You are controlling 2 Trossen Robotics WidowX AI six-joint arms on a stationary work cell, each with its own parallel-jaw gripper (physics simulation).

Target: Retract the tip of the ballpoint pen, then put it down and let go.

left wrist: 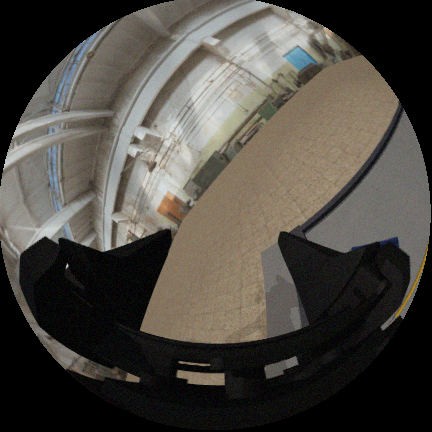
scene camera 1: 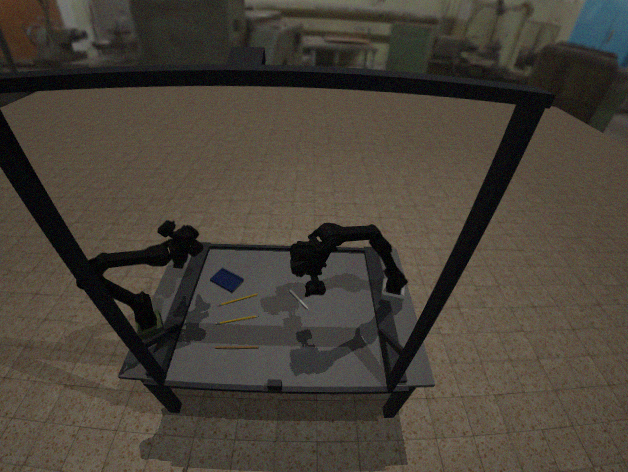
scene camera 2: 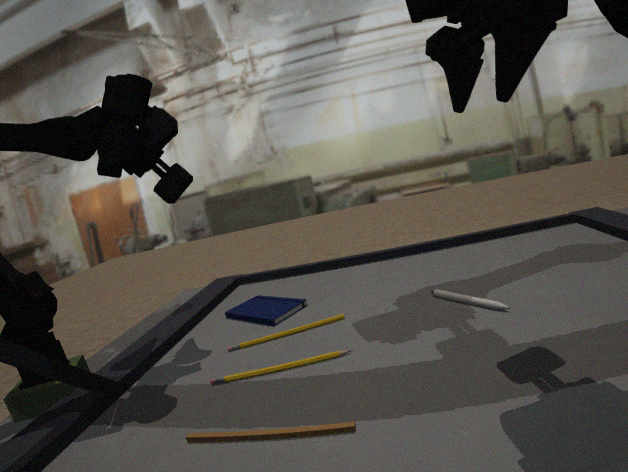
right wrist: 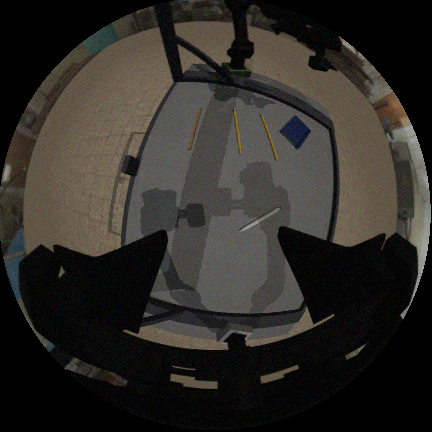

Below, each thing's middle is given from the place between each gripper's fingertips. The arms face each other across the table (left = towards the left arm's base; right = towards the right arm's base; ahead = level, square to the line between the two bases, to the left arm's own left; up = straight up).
I see my right gripper 28 cm to the right of the orange pencil [scene camera 2: 346,427], 26 cm above it and 6 cm past it. Round my right hand: blue notebook [scene camera 2: 267,310] (32 cm to the left, 30 cm ahead, 26 cm below).
Now: left hand 320 mm above the blue notebook, 140 mm to the left of it and 40 mm past it. Also, from my left hand: orange pencil 400 mm behind, 320 mm below, 180 mm to the right.
